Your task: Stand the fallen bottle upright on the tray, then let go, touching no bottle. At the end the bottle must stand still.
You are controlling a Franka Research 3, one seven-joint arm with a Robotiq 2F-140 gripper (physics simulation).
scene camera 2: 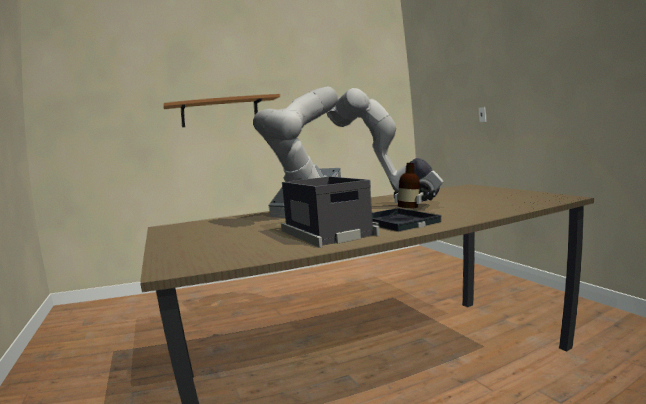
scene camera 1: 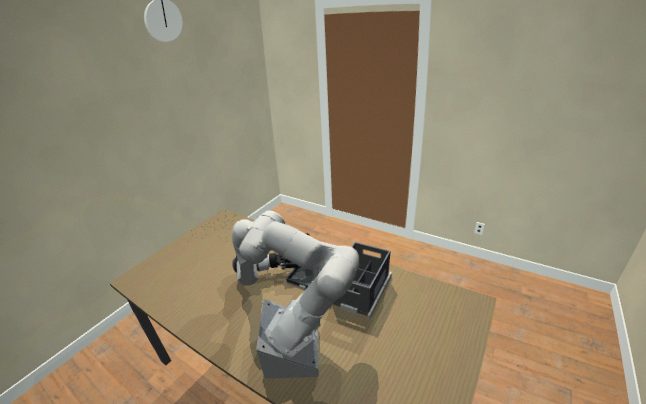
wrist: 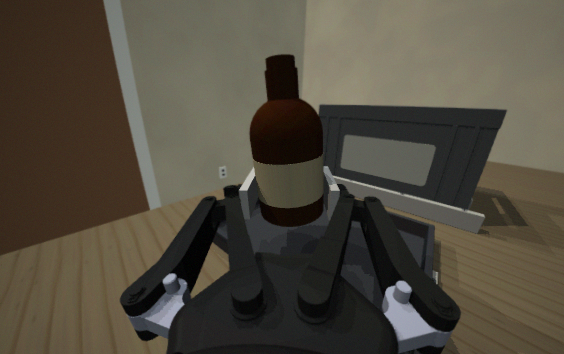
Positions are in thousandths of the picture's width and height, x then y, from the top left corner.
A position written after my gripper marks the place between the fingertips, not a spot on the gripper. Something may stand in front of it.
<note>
I see my gripper (wrist: 515, 501), a brown bottle (scene camera 2: 634, 452) and a pale rail (wrist: 834, 626).
The brown bottle also shows in the wrist view (wrist: 508, 380).
</note>
